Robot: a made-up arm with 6 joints. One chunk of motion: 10 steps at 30 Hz.
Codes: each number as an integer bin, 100 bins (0 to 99) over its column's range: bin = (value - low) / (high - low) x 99, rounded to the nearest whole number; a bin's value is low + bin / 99 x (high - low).
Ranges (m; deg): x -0.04..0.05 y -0.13..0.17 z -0.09..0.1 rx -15..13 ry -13..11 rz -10..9
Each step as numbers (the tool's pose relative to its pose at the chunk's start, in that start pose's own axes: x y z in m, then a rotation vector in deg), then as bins.
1 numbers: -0.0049 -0.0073 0.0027 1.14 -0.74 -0.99
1 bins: 39 40 48 57 51 47
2 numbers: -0.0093 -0.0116 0.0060 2.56 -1.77 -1.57
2 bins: 34 39 50 62 46 44
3 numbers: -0.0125 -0.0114 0.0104 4.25 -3.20 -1.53
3 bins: 30 39 52 68 40 44
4 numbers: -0.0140 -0.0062 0.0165 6.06 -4.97 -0.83
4 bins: 29 41 55 74 33 48
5 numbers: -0.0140 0.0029 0.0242 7.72 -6.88 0.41
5 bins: 29 44 60 80 25 54
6 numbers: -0.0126 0.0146 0.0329 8.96 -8.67 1.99
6 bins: 30 48 64 85 18 62
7 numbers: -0.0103 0.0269 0.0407 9.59 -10.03 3.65
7 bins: 33 52 68 87 12 71
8 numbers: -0.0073 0.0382 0.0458 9.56 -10.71 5.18
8 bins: 36 56 71 87 9 79
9 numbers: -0.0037 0.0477 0.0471 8.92 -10.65 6.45
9 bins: 40 59 71 85 10 86
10 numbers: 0.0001 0.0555 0.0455 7.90 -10.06 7.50
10 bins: 44 61 71 81 12 91
